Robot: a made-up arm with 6 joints. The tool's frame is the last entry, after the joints. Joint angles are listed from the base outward. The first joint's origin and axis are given. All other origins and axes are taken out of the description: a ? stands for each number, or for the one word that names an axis. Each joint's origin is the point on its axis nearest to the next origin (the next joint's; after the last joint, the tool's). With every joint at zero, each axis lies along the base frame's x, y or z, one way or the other. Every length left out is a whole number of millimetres.
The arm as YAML. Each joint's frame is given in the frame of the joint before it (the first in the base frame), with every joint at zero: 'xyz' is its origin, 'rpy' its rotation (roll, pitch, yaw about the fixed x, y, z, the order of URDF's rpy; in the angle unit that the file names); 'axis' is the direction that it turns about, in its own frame. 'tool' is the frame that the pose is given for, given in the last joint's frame.
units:
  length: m
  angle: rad
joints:
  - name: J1
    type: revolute
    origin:
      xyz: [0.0, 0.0, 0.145]
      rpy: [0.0, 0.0, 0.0]
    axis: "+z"
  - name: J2
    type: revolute
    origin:
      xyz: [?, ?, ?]
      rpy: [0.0, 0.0, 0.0]
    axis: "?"
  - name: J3
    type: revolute
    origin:
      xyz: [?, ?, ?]
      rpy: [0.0, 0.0, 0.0]
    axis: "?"
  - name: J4
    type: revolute
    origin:
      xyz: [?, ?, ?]
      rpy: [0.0, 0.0, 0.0]
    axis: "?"
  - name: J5
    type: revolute
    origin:
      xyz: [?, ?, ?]
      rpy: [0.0, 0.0, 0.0]
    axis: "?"
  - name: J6
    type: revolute
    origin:
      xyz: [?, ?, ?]
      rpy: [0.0, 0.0, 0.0]
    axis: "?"
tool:
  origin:
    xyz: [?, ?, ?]
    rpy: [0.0, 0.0, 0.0]
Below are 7 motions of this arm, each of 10 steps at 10 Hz.
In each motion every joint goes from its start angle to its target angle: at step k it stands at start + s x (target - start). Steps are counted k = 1, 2, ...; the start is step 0. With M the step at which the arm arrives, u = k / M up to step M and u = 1 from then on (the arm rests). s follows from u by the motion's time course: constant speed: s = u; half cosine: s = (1 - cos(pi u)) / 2; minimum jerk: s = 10 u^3 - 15 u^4 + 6 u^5.
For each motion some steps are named. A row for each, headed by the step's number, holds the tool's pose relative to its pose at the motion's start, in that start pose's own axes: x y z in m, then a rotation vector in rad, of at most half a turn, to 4 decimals.
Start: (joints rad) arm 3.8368 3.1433 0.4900 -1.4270 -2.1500 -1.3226
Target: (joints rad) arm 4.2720 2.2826 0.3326 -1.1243 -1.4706 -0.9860
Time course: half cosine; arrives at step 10
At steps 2, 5, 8, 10:
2: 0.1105 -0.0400 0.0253 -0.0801 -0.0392 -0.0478
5: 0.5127 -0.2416 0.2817 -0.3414 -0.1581 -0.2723
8: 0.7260 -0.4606 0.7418 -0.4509 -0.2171 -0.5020
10: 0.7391 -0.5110 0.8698 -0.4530 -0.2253 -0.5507

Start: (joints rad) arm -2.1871 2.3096 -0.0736 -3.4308 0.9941 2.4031
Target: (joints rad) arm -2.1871 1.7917 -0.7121 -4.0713 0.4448 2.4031
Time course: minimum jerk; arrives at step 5
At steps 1, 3, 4, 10:
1: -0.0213 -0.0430 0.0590 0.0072 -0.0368 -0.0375
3: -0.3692 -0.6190 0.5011 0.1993 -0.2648 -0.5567
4: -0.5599 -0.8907 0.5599 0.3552 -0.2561 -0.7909
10: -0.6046 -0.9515 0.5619 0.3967 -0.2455 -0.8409

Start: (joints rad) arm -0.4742 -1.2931 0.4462 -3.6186 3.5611 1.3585
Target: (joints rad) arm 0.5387 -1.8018 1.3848 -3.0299 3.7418 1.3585
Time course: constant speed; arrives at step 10
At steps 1, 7, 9, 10:
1: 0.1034 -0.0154 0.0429 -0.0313 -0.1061 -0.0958
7: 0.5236 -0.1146 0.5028 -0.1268 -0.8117 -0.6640
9: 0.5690 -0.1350 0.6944 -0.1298 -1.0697 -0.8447
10: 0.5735 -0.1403 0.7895 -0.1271 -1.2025 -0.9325

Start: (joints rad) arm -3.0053 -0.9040 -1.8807 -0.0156 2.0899 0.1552
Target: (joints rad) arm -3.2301 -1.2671 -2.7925 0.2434 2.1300 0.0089
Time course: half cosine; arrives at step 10
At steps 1, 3, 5, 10:
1: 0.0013 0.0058 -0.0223 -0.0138 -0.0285 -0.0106
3: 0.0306 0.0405 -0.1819 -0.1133 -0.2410 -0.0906
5: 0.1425 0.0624 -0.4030 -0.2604 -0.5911 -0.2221
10: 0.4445 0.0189 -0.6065 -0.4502 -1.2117 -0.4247

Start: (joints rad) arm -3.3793 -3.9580 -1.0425 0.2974 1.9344 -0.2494
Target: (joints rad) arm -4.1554 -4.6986 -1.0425 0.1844 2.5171 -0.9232
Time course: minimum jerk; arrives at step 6
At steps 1, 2, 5, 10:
1: 0.0026 -0.0262 -0.0429 0.0079 -0.0104 -0.0032
2: 0.0432 -0.1494 -0.2544 0.0526 -0.0558 -0.0144
5: 0.6263 -0.3768 -1.0678 0.2969 -0.1256 0.0200
10: 0.6620 -0.3700 -1.0979 0.3082 -0.1240 0.0247

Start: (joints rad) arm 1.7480 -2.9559 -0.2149 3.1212 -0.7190 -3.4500
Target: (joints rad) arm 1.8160 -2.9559 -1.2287 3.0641 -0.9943 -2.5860
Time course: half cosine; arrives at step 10
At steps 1, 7, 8, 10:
1: -0.0163 -0.0062 -0.0127 0.0076 -0.0166 0.0191
7: -0.3440 -0.1077 -0.5715 0.0560 -0.5985 0.6117
8: -0.3558 -0.1065 -0.6662 0.0301 -0.6875 0.6923
10: -0.3582 -0.1024 -0.7482 0.0005 -0.7644 0.7602

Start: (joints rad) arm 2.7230 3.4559 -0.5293 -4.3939 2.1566 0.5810
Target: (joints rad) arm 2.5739 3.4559 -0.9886 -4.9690 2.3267 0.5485
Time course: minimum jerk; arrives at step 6
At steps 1, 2, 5, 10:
1: 0.0040 0.0070 0.0035 0.0234 -0.0035 -0.0059
2: 0.0254 0.0404 0.0196 0.1363 -0.0263 -0.0340
5: 0.1524 0.1650 0.0670 0.5708 -0.2251 -0.1252
10: 0.1598 0.1699 0.0685 0.5884 -0.2383 -0.1278

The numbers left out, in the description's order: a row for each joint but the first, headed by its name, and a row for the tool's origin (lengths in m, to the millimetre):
J2: xyz 0.0 0.027 0.0, axis +y
J3: xyz 0.0 0.0 0.752, axis +y
J4: xyz 0.0 0.0 0.768, axis +z
J5: xyz 0.0 0.0 0.0, axis +y
J6: xyz 0.0 0.0 0.181, axis +z
tool: xyz 0.0 0.0 0.0

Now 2 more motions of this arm.
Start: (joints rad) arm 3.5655 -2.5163 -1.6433 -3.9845 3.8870 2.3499
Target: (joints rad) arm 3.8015 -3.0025 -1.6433 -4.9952 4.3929 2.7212
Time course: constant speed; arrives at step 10
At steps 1, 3, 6, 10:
1: 0.0101 -0.0382 -0.0459 0.1111 -0.0270 0.1357
3: 0.0440 -0.1054 -0.1455 0.3287 -0.0854 0.4042
6: 0.1281 -0.1753 -0.3077 0.6424 -0.1767 0.7988
10: 0.2910 -0.1952 -0.5249 1.0357 -0.2819 1.3045

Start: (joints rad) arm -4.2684 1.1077 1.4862 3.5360 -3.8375 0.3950
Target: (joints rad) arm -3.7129 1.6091 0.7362 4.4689 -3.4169 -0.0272
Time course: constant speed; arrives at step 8
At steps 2, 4, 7, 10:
2: -0.0492 -0.1189 -0.0943 -0.0980 0.1644 -0.1407
4: -0.0673 -0.2522 -0.2030 -0.2268 0.2927 -0.2935
7: -0.0319 -0.4638 -0.3811 -0.4550 0.4000 -0.5498
10: -0.0031 -0.5338 -0.4414 -0.5338 0.4104 -0.6430

